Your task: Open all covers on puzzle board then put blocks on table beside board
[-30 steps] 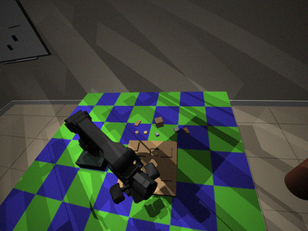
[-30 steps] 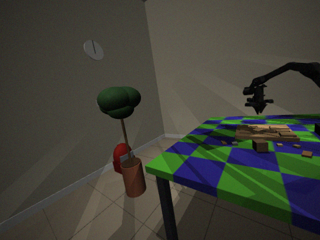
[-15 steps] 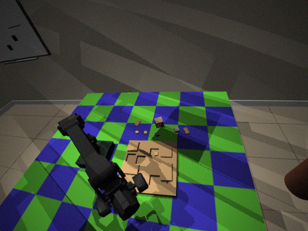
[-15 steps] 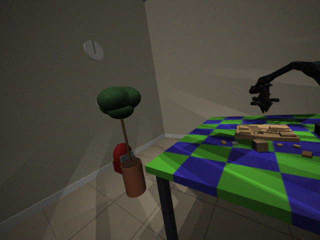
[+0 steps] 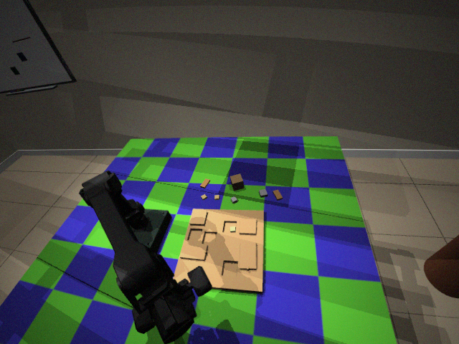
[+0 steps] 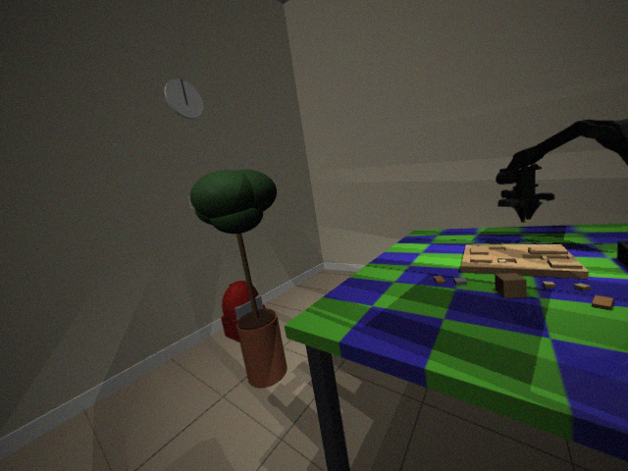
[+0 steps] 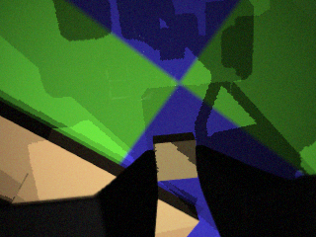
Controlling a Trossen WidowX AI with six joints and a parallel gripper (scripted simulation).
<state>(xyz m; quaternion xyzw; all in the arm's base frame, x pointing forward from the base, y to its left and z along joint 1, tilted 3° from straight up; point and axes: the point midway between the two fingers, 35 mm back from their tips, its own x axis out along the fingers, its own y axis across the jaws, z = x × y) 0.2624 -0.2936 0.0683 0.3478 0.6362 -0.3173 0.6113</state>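
Now: the tan puzzle board 24 cm to the left of my gripper tip, 8 cm below it and 7 cm ahead of it. Round my gripper tip: brown cube: 51 cm to the left, 12 cm ahead, 8 cm below; orange block: 44 cm to the left, 30 cm ahead, 10 cm below.
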